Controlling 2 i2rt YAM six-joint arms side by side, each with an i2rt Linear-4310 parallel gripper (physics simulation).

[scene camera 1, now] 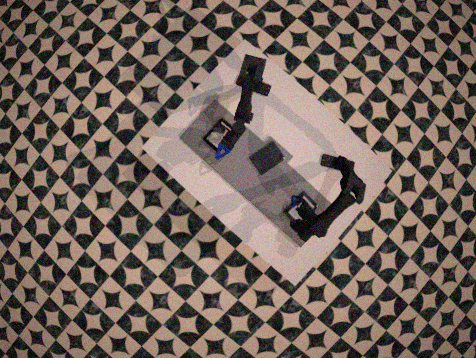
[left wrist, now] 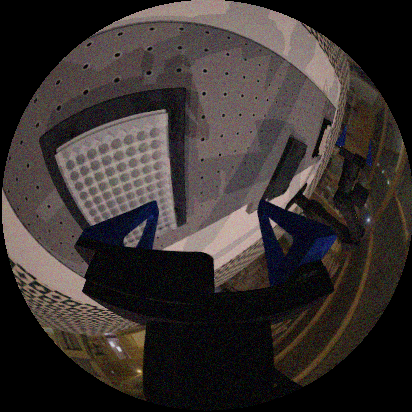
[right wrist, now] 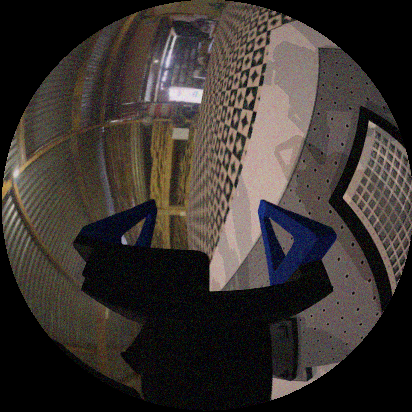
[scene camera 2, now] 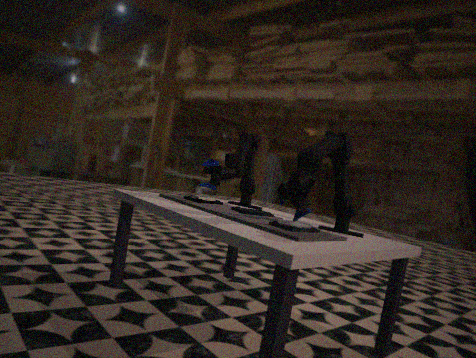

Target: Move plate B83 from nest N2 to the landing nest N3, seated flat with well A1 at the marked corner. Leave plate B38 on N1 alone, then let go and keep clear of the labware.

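Observation:
A pale plate with round wells [left wrist: 120,170] [scene camera 1: 295,213] lies inside a black nest frame [left wrist: 179,160]; it looks flat, but its label and marked corner are unreadable. My left gripper [left wrist: 207,205] is open and empty, above and beside this plate; one finger overlaps the plate's edge in the left wrist view. A second pale gridded plate [right wrist: 387,185] [scene camera 1: 217,137] lies in the nest [right wrist: 366,245] at the other end. My right gripper [right wrist: 207,204] [scene camera 2: 207,175] is open and empty, raised near that nest. The middle nest [scene camera 1: 267,157] [left wrist: 286,167] is dark and holds no visible plate. Nest labels are unreadable.
The nests stand on a grey perforated board [left wrist: 225,75] [scene camera 1: 240,172] on a pale table [scene camera 1: 280,107] [scene camera 2: 340,255]. Both dark arms reach over the board from its upper right side in scene camera 1. The checkered floor [scene camera 1: 100,225] surrounds the table.

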